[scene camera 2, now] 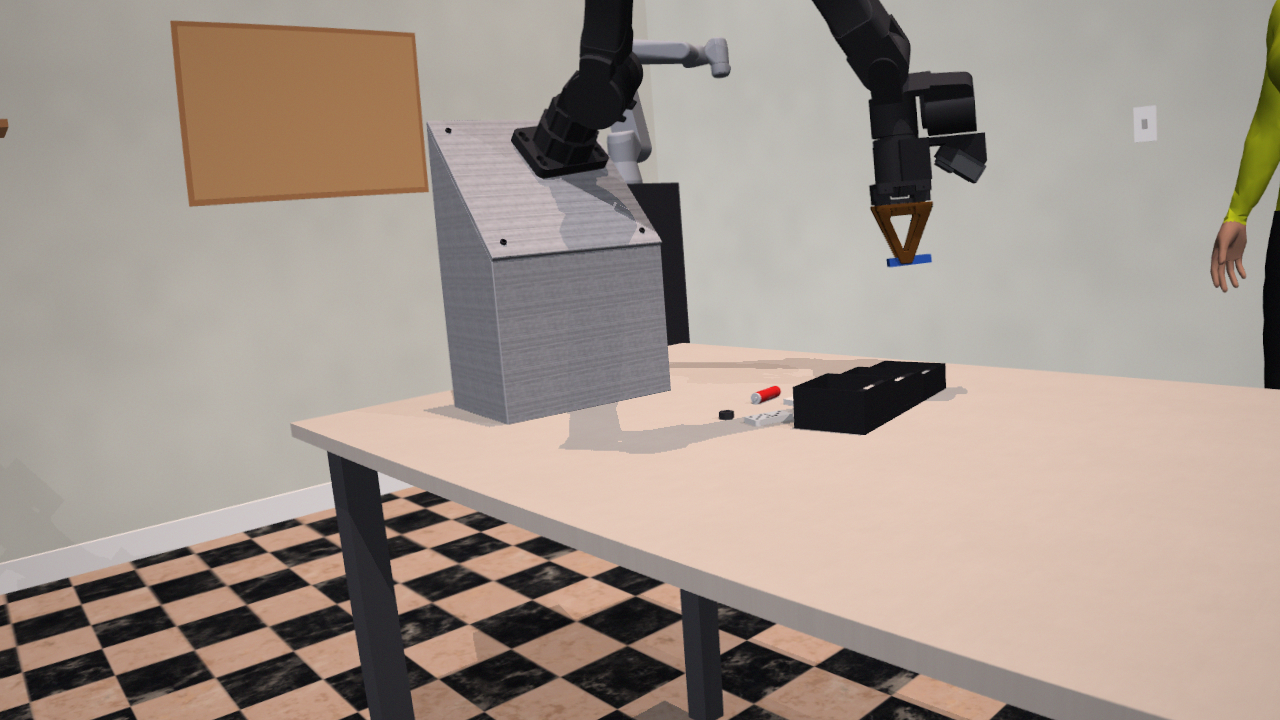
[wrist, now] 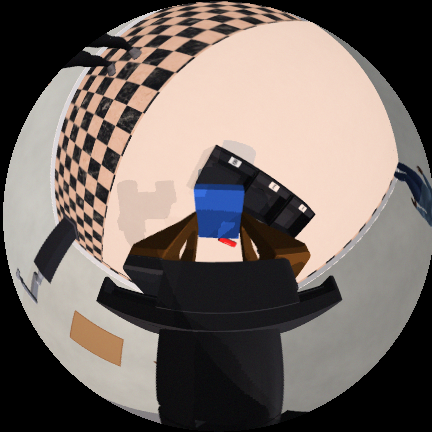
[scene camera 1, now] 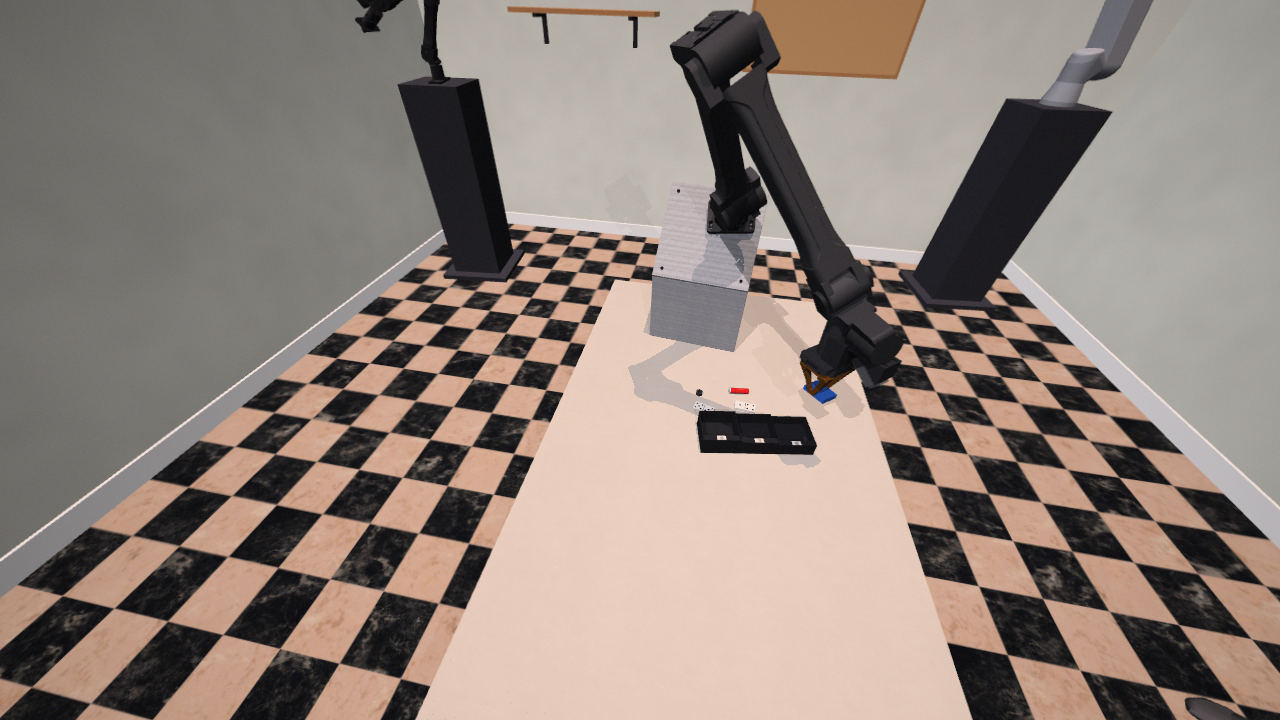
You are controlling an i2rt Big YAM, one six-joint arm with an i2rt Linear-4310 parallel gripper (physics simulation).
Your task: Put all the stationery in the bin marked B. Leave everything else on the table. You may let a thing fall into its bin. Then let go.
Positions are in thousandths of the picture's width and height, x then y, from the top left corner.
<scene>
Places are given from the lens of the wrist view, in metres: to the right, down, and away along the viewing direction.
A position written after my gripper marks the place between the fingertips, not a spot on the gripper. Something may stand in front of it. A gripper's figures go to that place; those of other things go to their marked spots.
my gripper (wrist: 506, 501): 0.00, 0.00, 0.13
flat blue block (wrist: 506, 480): 0.00, -0.01, 0.12
black three-compartment bin row (wrist: 615, 462): 0.10, -0.04, 0.29
The marked spots on the black three-compartment bin row and the flat blue block are 0.21 m apart.
</scene>
